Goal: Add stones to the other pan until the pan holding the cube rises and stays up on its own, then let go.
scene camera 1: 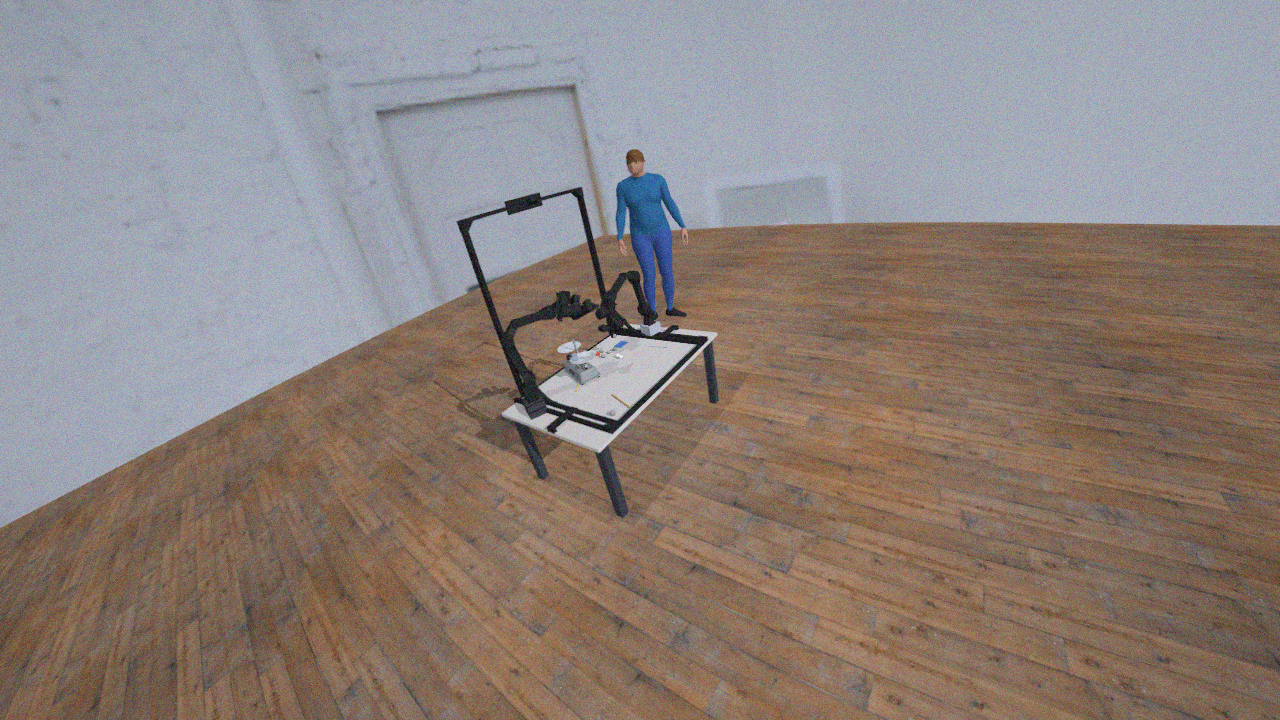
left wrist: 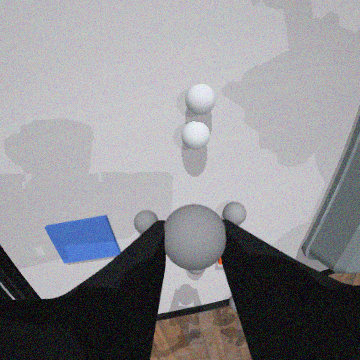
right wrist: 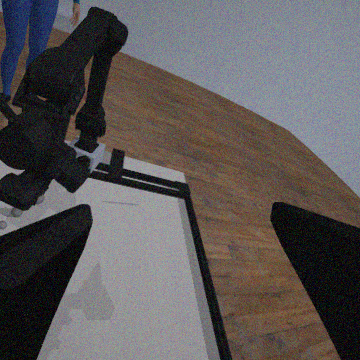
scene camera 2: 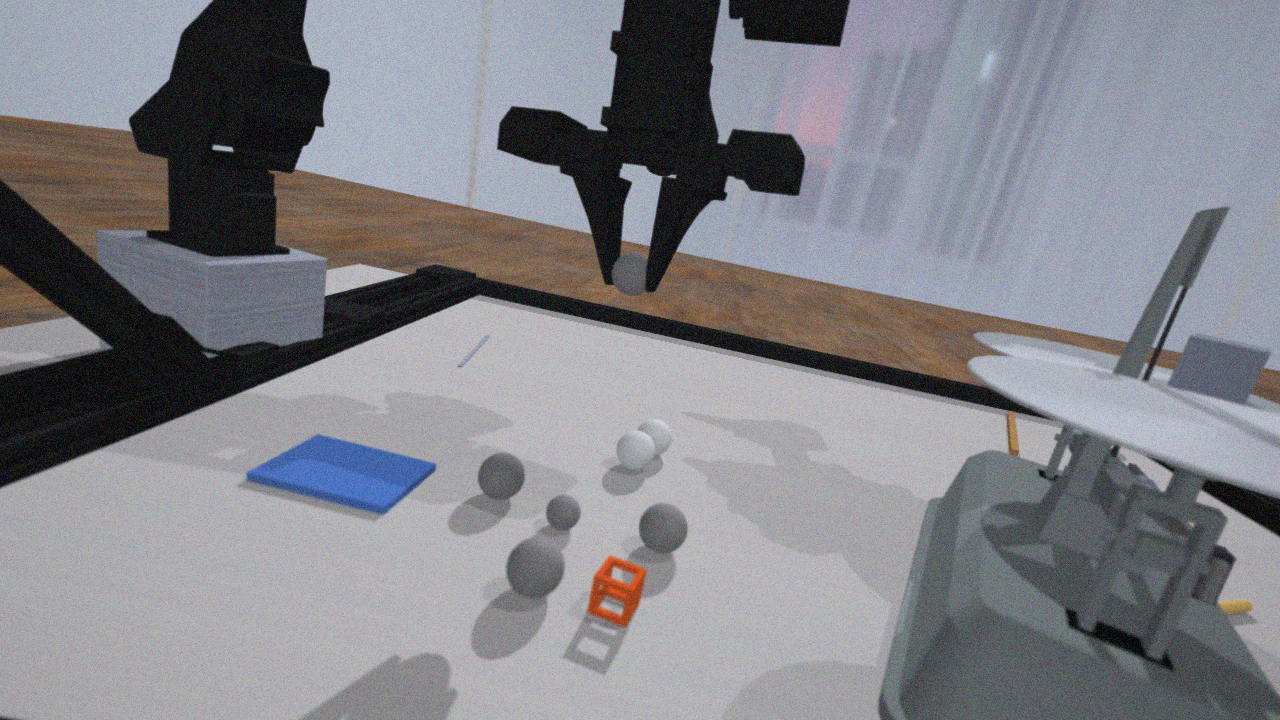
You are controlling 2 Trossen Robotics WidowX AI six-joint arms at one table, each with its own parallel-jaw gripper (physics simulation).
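Frame: origin at the left arm's base, x right, y down, z ahead, level; millimetres.
Where they show: left gripper, fingertip midpoint: (scene camera 1: 614, 337) (left wrist: 191, 228) (right wrist: 35, 199) (scene camera 2: 629, 288); right gripper, fingertip midpoint: (scene camera 1: 594, 308) (right wrist: 182, 212); left arm's base, link origin: (scene camera 1: 649, 323) (right wrist: 86, 144) (scene camera 2: 221, 245); right arm's base, link origin: (scene camera 1: 532, 399).
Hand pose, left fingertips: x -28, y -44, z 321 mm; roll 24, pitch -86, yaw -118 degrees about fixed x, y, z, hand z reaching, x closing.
Each offset is from my left fingertips to the top centre of the thing.
My left gripper (scene camera 2: 631, 284) (left wrist: 191, 228) is shut on a grey stone @(dx -3, dy -23, dz -1 mm) (scene camera 2: 631, 268) (left wrist: 195, 242), held above the table. My right gripper (right wrist: 182, 212) is open and empty, raised over the table's far edge in its wrist view. The balance scale @(dx +21, dy -102, dz +276 mm) (scene camera 2: 948, 573) (scene camera 1: 581, 371) stands at the right of scene camera 2, with a white near pan @(dx +115, dy -24, dz +265 mm) (scene camera 2: 1074, 394). A grey cube @(dx -53, dy -42, dz +323 mm) (scene camera 2: 1219, 367) shows behind that pan's rim; its contact is hidden. Two white stones @(dx -23, dy +104, dz +20 mm) (scene camera 2: 635, 449) @(dx -57, dy +104, dz +22 mm) (left wrist: 200, 98) and several grey stones @(dx +145, dy +104, dz +34 mm) (scene camera 2: 535, 566) @(dx +67, dy +104, dz +73 mm) (left wrist: 234, 214) lie on the table.
An orange open-frame cube @(dx +132, dy +111, dz +72 mm) (scene camera 2: 593, 598) lies beside the grey stones, and a blue tray @(dx +113, dy +127, dz -111 mm) (scene camera 2: 340, 474) (left wrist: 85, 237) is left of them. A thin stick @(dx -159, dy +130, dz -212 mm) (scene camera 2: 474, 350) lies farther back. A black frame runs around the table. A person (scene camera 1: 644, 205) stands behind the table.
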